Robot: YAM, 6 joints.
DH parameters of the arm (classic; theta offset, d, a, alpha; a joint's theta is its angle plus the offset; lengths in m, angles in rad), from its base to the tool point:
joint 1: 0 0.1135 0.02 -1.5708
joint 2: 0 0 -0.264 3.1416
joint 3: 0.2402 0 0.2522 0
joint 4: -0.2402 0 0.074 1.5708
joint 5: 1.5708 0 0 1.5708
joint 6: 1.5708 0.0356 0 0
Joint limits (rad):
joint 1: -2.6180..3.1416
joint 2: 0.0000..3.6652
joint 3: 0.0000..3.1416
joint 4: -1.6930..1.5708
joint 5: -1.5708..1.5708
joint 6: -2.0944..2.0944
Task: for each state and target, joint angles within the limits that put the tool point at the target. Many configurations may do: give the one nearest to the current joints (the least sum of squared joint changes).
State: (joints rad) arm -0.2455 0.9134 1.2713 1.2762 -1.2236 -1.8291
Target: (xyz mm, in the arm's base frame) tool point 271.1 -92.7 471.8
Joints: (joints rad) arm -0.4438 1.4429 1.2898 1.1604 -1.1625 -1.8291
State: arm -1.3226 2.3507 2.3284 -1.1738 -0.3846 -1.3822
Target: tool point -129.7 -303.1 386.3
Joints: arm -2.0077 1.8027 2.0599 -1.5733 -0.3061 -1.3822
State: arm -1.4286 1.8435 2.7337 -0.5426 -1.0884 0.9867
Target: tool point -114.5 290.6 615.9
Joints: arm -1.1027 1.0362 3.1232 -0.2664 -0.9489 0.9867
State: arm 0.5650 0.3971 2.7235 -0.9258 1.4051 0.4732
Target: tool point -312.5 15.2 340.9
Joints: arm -0.1572 0.0000 1.9601 -1.6788 1.2626 0.4732
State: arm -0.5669 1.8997 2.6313 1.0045 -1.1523 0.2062
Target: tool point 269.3 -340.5 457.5
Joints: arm -0.9813 2.0583 1.9714 1.1538 -1.3297 0.2062
